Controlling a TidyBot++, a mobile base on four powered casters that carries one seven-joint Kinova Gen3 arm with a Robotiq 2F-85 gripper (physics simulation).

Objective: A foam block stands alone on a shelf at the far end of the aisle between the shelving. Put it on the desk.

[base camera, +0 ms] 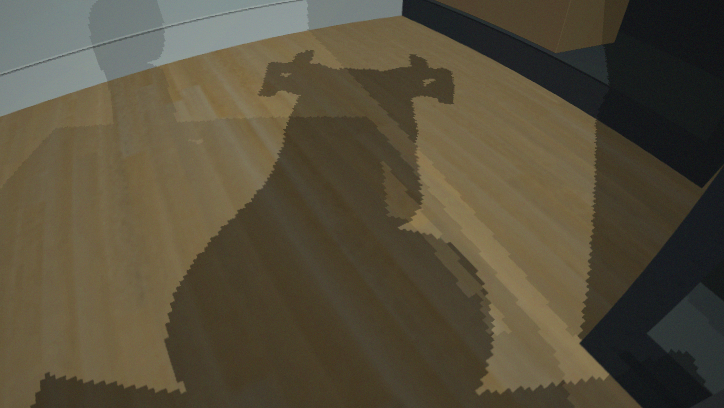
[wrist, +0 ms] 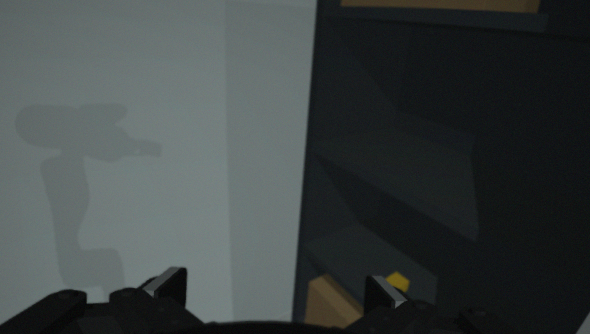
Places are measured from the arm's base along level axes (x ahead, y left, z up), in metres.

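Pixels of known places: gripper, between the fingertips: (wrist: 276, 292).
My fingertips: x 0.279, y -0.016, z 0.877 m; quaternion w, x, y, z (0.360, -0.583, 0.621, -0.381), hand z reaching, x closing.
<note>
Behind a point stands the place of what it marks.
A small yellow block (wrist: 398, 280) @(x 1.000, y -0.493, z 0.182 m), which looks like the foam block, sits on a dark grey shelf board (wrist: 360, 245) @(x 1.259, y -0.426, z 0.137 m) low and right of centre in the wrist view. Its lower part is hidden behind the right finger. My gripper (wrist: 276, 292) @(x 0.279, y -0.016, z 0.877 m) is open and empty at the bottom of the wrist view, its fingers wide apart. The block shows beyond the right fingertip, farther away. The gripper does not show in the base view, and the desk shows in neither view.
Dark shelving (base camera: 511, 65) @(x 0.929, y -0.377, z -0.387 m) (wrist: 306, 165) @(x 1.288, y -0.168, z 0.494 m) stands on the right, with a cardboard box (base camera: 567, 22) @(x 0.865, y -0.451, z -0.250 m) on it. Another cardboard box (wrist: 330, 302) @(x 1.122, y -0.293, z -0.051 m) is low in the wrist view. A dark shelving edge (base camera: 658, 263) @(x 0.255, y -0.242, z -0.255 m) is close at the lower right. A pale wall (base camera: 227, 35) @(x 1.034, y 0.299, z -0.365 m) (wrist: 175, 210) @(x 1.064, y 0.273, z 0.424 m) closes the far end.
</note>
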